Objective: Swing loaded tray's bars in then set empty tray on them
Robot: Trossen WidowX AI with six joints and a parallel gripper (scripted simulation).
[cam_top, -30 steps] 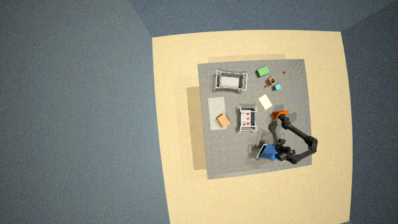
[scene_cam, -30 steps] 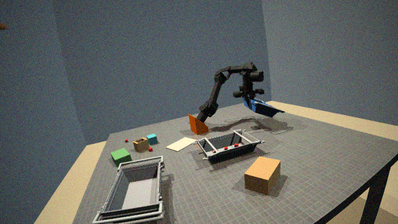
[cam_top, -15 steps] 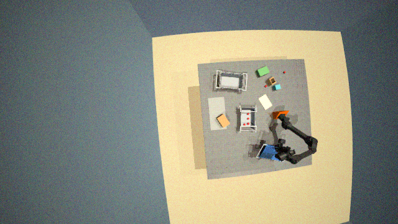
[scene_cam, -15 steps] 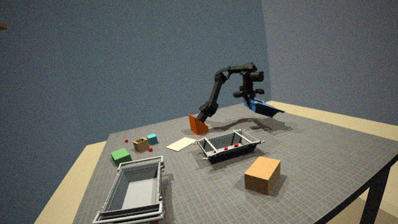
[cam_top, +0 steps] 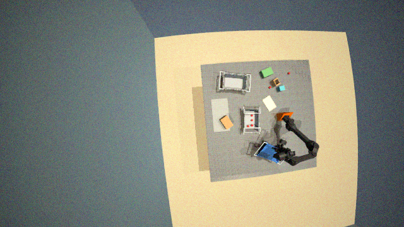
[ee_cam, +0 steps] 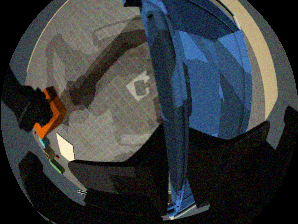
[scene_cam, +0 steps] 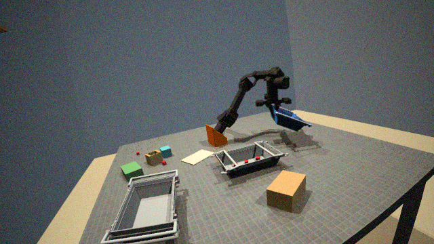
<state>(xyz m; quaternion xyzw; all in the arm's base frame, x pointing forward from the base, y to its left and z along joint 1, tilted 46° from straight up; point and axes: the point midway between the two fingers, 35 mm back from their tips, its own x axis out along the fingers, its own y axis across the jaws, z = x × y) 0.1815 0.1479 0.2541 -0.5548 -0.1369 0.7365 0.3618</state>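
Now: the blue tray 30 mm ahead of my gripper tip and 70 mm to the left of it. Also, from my gripper tip: cream card (30 mm behind, 440 mm to the right, 130 mm below); then cyan cube (170 mm behind, 600 mm to the right, 110 mm below); then small brown box (100 mm behind, 670 mm to the right, 110 mm below).
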